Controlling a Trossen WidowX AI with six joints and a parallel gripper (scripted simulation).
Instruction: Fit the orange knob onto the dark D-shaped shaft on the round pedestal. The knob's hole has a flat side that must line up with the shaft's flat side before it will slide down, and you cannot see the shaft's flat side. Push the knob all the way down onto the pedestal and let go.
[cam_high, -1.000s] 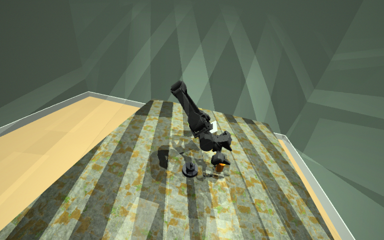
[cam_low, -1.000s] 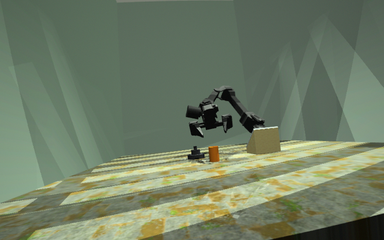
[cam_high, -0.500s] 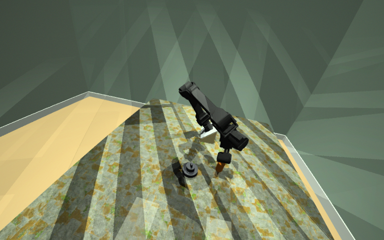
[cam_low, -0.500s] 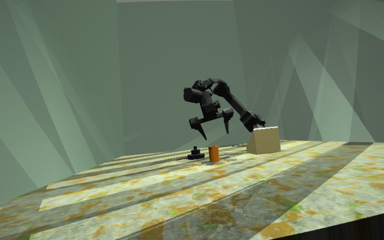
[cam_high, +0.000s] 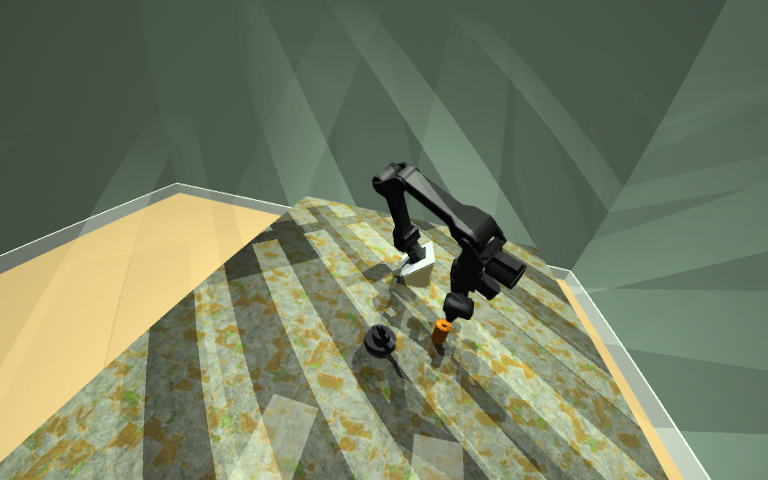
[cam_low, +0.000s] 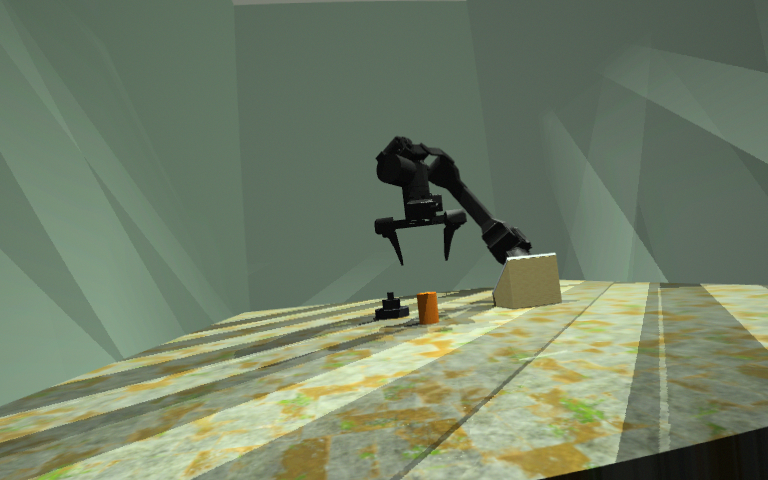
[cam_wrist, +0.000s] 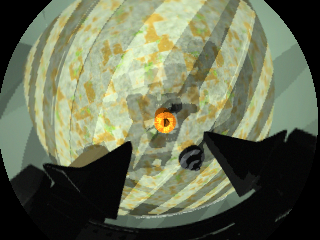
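My gripper tip is now 9 cm above the orange knob. The rest, counted from my gripper tip: D-shaped shaft (16 cm to the right, 9 cm below, 5 cm ahead).
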